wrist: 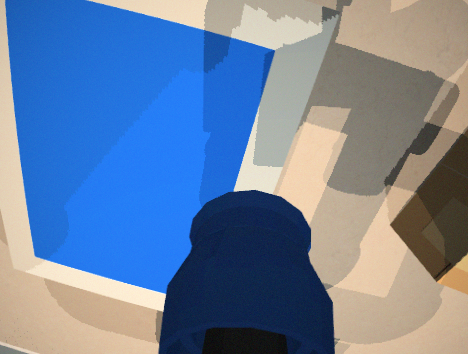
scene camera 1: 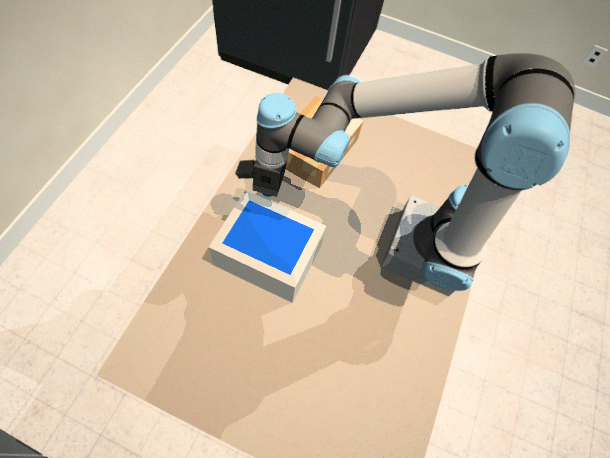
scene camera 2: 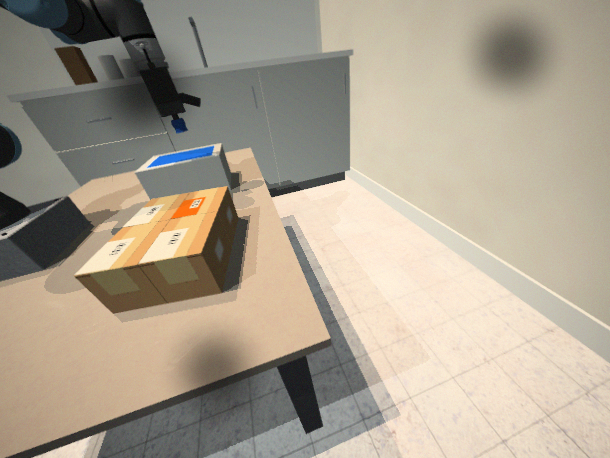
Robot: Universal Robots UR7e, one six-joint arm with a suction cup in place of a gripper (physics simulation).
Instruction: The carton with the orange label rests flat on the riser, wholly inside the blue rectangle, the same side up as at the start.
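Places are measured from the arm's base along level axes (x right, y back, z down), in millimetres.
Where they show: hand at its tool point: (wrist: 249, 243) (scene camera 2: 182, 131).
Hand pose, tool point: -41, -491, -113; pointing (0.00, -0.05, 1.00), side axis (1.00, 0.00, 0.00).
Note:
Each offset is from my tool point to the top centre of the thing, as dx, dy, dz. "*": to the spot under its first point. Level surfaces: height alone.
The carton with the orange label @[* +305, +41, +110] (scene camera 2: 188, 207) sits on the table in a tight block with other cartons, at the far right corner of the block in scene camera 2, label up. In scene camera 1 the arm hides its label. The pale riser @[-86, +26, +82] (scene camera 1: 252, 273) (scene camera 2: 190, 176) (wrist: 100, 283) stands apart from the block. The blue rectangle @[-86, +26, +82] (scene camera 1: 270, 237) (scene camera 2: 182, 156) (wrist: 135, 165) on its top is bare. My gripper (scene camera 1: 267, 194) (scene camera 2: 179, 126) (wrist: 250, 202), a dark blue suction cup, is open and carries nothing. It hangs above the riser, near its edge towards the cartons.
The carton block @[+260, +99, +110] (scene camera 1: 306, 168) (scene camera 2: 160, 240) (wrist: 432, 220) shows partly behind my arm in scene camera 1. My arm's base (scene camera 1: 407, 240) (scene camera 2: 55, 235) stands on the table @[dz +203] (scene camera 1: 350, 400) (scene camera 2: 150, 360). A black fridge (scene camera 1: 275, 35) and grey cabinets (scene camera 2: 305, 120) stand beyond the table.

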